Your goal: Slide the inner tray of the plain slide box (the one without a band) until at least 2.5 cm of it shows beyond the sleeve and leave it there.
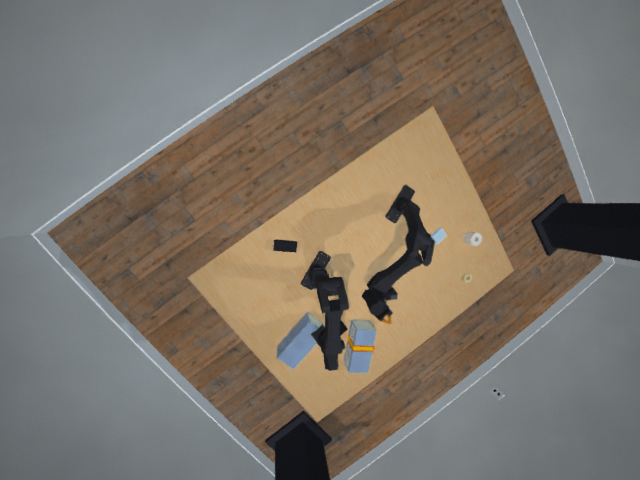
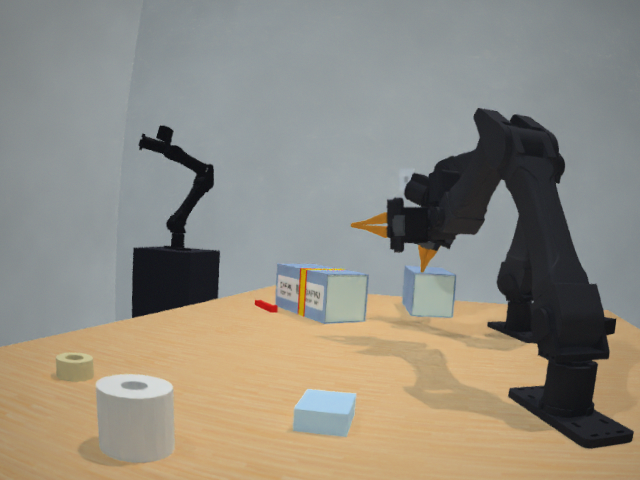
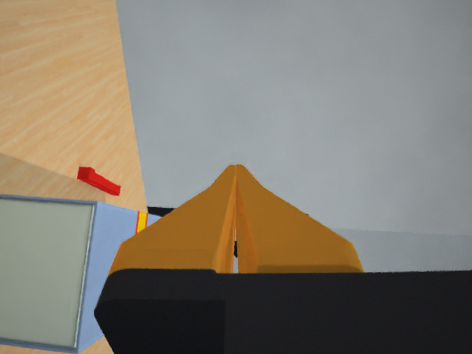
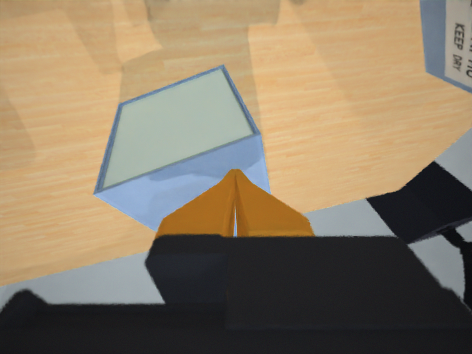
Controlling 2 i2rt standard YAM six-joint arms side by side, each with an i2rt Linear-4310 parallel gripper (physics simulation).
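Places are measured from the left arm's base along level axes (x back, y right, z up), in millimetres.
Pixels of known places: left gripper, fingertip midpoint: (image 1: 390, 323) (image 2: 351, 225) (image 3: 235, 177); right gripper, fingertip midpoint: (image 1: 318, 335) (image 2: 422, 271) (image 4: 235, 176); left arm's base, link origin: (image 1: 399, 204) (image 2: 564, 416); right arm's base, link origin: (image 1: 315, 270) (image 2: 518, 333).
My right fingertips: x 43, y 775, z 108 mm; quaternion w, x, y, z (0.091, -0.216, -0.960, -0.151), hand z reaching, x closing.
Ahead of a thing's pixels: the offset from my right fingertips to its top centre. Level surfaces: height alone.
The plain slide box @[dx +46, dy +87, dz -2 mm] (image 1: 298, 342) (image 2: 408, 294) (image 4: 150, 200) is a blue sleeve lying on the table. The pale green end of its inner tray @[dx +25, dy -30, dz -6 mm] (image 2: 433, 295) (image 4: 180, 130) looks about flush with the sleeve's rim. The banded slide box @[dx -256, dy -23, dz -2 mm] (image 1: 358, 360) (image 2: 345, 297) (image 3: 42, 275) (image 4: 434, 40) lies apart from it, with a yellow and red band. My right gripper (image 2: 422, 270) (image 4: 235, 176) is shut and empty, pointing down at the plain box's top; contact is unclear. My left gripper (image 1: 388, 320) (image 2: 352, 224) (image 3: 235, 177) is shut and empty, in the air near the banded box's end.
A red bar @[dx -377, dy +16, dz -92 mm] (image 2: 265, 306) (image 3: 97, 181) lies near the banded box. A light blue block @[dx -330, dy -753, dz -83 mm] (image 1: 438, 235) (image 2: 324, 412), a white roll @[dx -514, dy -847, dz -48 mm] (image 1: 471, 239) (image 2: 135, 421), a yellow tape ring @[dx -639, dy -653, dz -83 mm] (image 2: 74, 368) and a black block @[dx +357, dy -285, dz -73 mm] (image 1: 284, 245) are elsewhere on the table @[dz -108 mm] (image 1: 434, 134).
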